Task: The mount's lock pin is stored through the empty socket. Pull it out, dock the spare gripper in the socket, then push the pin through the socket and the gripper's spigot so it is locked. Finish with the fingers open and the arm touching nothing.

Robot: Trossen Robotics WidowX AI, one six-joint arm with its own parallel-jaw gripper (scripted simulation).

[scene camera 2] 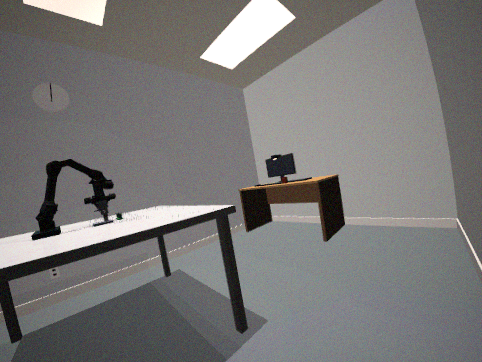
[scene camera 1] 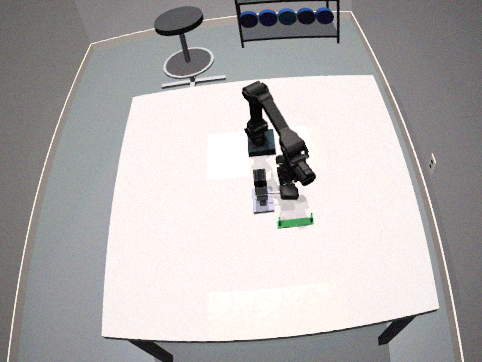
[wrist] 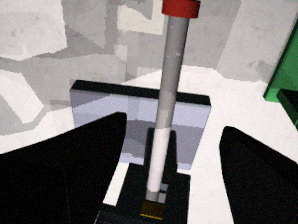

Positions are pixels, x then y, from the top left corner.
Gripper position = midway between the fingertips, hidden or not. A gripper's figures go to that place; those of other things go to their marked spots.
Labels:
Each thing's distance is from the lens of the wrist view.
my gripper point(wrist: 173, 129): 0.10 m
mount point(wrist: 90, 101): 0.18 m

